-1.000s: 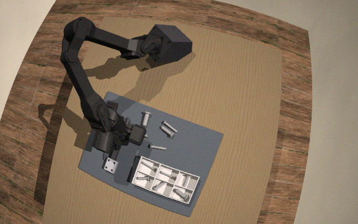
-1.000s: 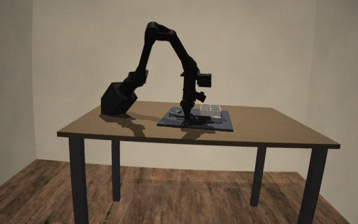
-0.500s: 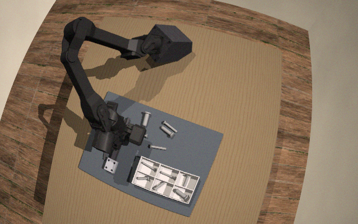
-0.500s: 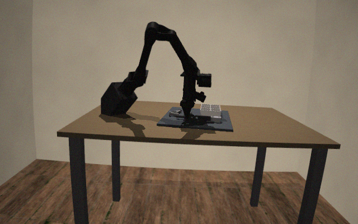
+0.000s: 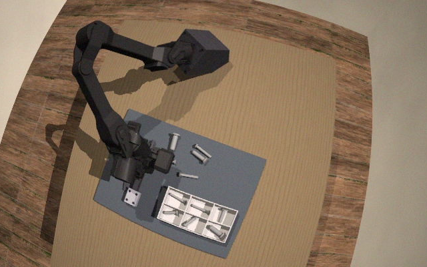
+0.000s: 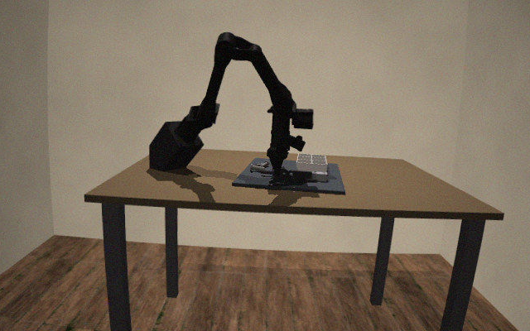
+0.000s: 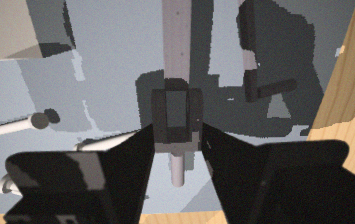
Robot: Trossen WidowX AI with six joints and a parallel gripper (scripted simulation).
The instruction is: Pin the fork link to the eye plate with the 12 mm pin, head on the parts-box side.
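Right now the eye plate is 6 cm ahead of my hand and 3 cm below it. Also, from my hand: white parts box (12 cm ahead, 20 cm to the left, 3 cm below); then blue-grey work plate (5 cm ahead, 10 cm to the left, 5 cm below).
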